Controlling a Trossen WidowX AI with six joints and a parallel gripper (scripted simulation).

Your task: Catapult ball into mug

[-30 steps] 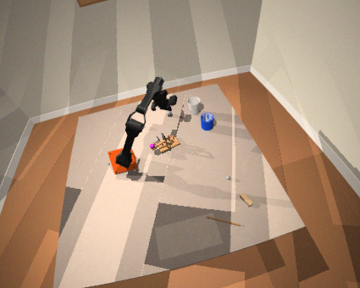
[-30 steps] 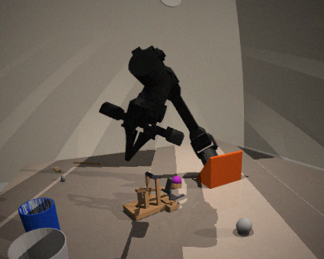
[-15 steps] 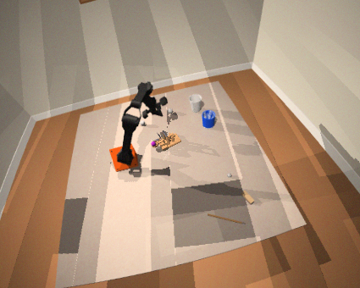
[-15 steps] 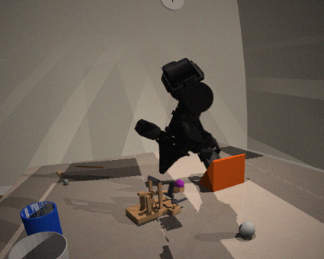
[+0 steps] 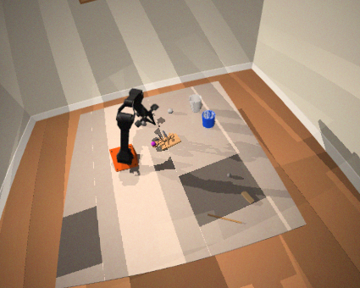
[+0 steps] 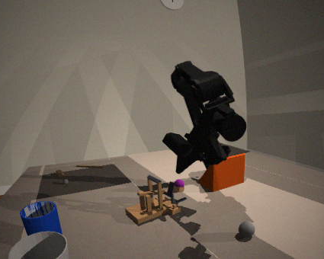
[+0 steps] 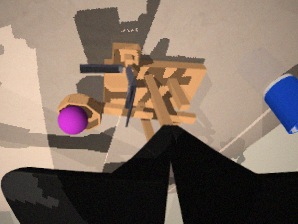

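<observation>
My gripper tip is 5 cm past the purple ball, 8 cm to the left of it and 8 cm above it. From my gripper tip the other things lie so: blue mug: 36 cm ahead, 4 cm to the right, 11 cm below; then wooden catapult: 2 cm ahead, 6 cm to the right, 8 cm below; then catapult frame: 4 cm ahead, 7 cm to the right, 5 cm below.
</observation>
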